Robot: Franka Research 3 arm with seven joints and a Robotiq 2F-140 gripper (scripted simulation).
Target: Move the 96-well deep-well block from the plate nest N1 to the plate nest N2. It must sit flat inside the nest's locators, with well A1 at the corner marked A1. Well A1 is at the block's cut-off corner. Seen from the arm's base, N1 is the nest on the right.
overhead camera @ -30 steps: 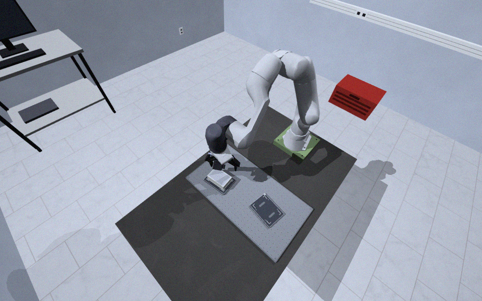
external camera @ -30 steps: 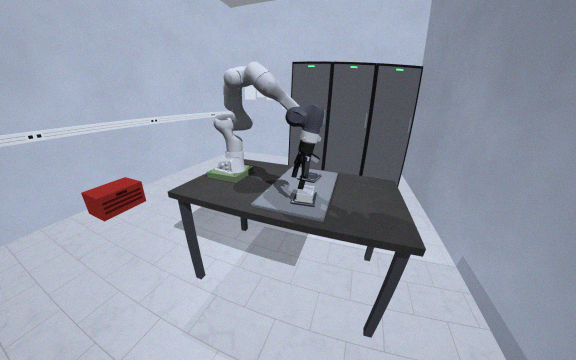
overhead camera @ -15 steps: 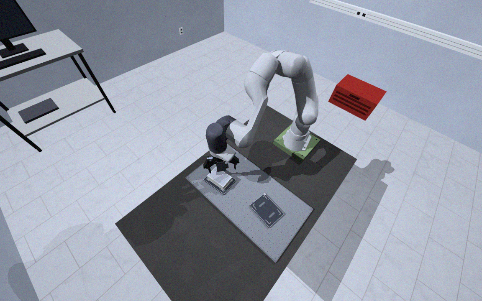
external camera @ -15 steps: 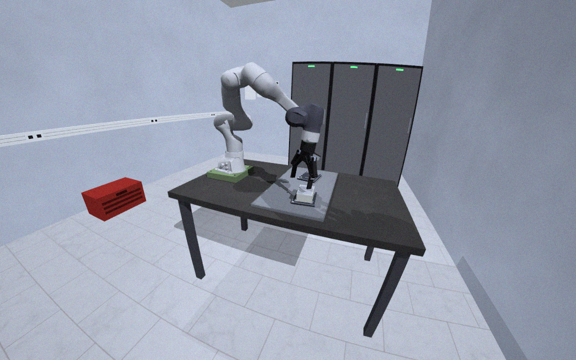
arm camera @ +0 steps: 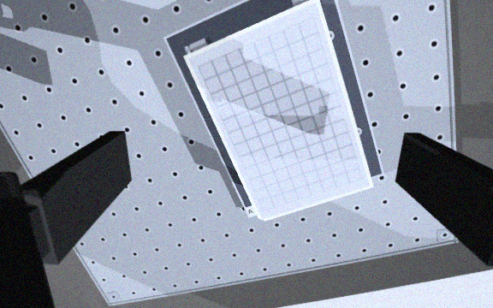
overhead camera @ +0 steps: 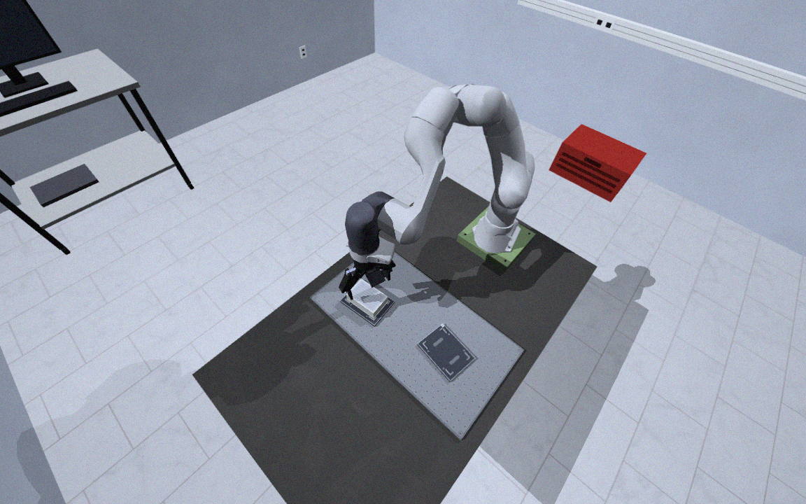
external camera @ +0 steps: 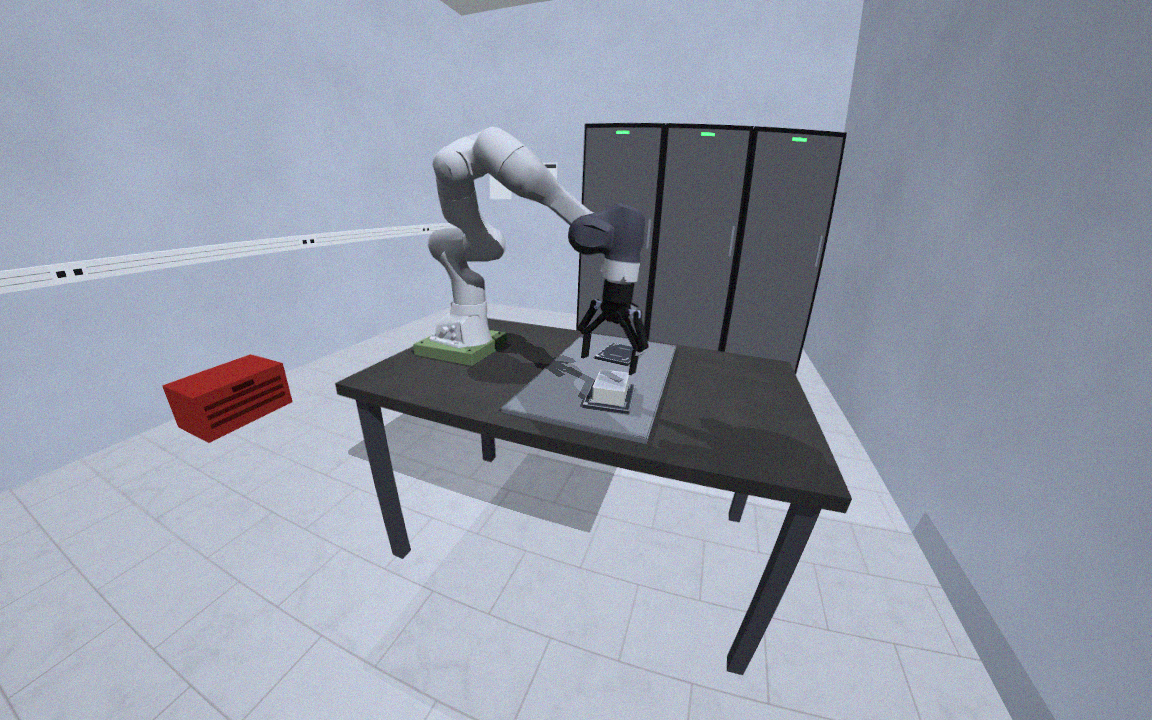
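My hand is 10 mm short of the white 96-well deep-well block and 70 mm above it. The rest, counted from my hand: dark plate nest: 30 mm behind, 330 mm to the left, 100 mm below.
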